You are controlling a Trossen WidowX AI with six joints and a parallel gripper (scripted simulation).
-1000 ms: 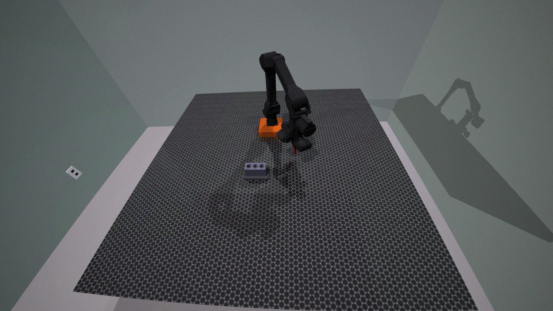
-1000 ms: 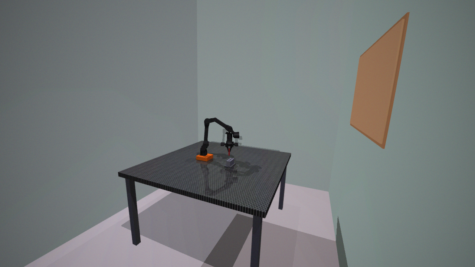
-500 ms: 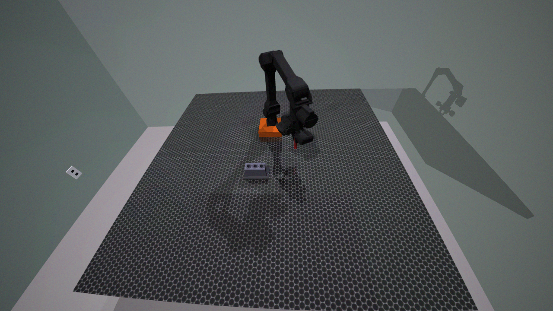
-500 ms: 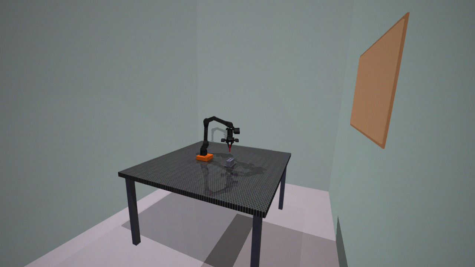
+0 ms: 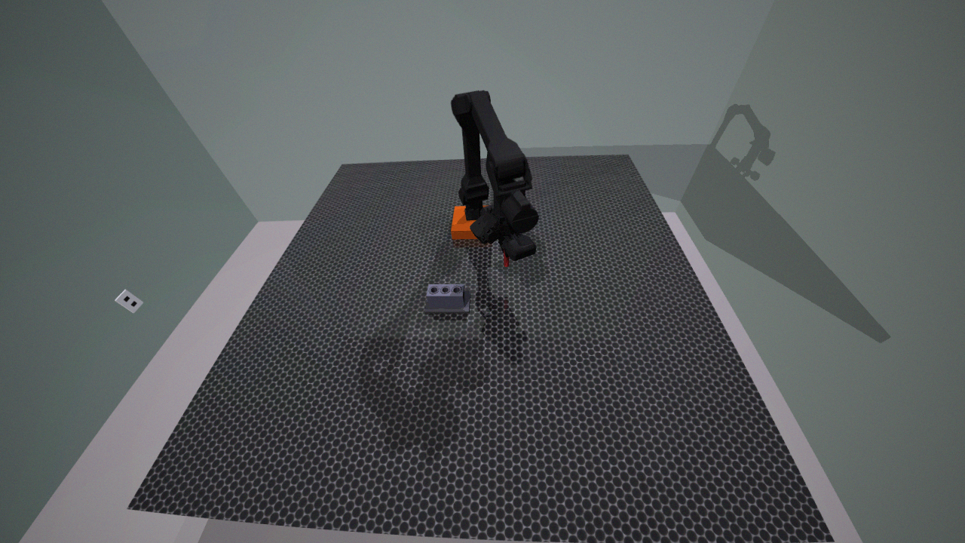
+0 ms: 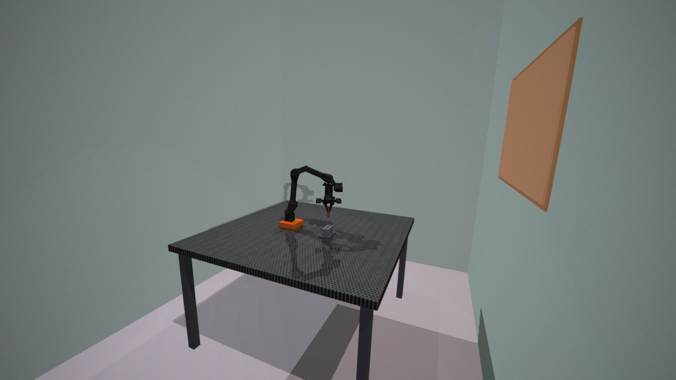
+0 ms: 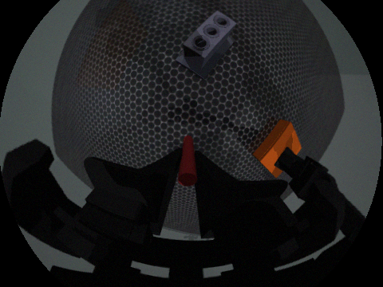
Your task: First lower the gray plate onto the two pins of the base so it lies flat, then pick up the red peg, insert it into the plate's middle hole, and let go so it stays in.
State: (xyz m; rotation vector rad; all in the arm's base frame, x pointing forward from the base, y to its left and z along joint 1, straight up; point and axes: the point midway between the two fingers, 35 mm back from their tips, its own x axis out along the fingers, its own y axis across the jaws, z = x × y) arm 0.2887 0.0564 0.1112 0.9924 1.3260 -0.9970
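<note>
Right now the gray plate is 40 mm ahead of my gripper tip, 170 mm to the right of it and 70 mm below it. Round my gripper tip: red peg (right at my gripper tip); then base (40 mm ahead, 170 mm to the right, 110 mm below).
</note>
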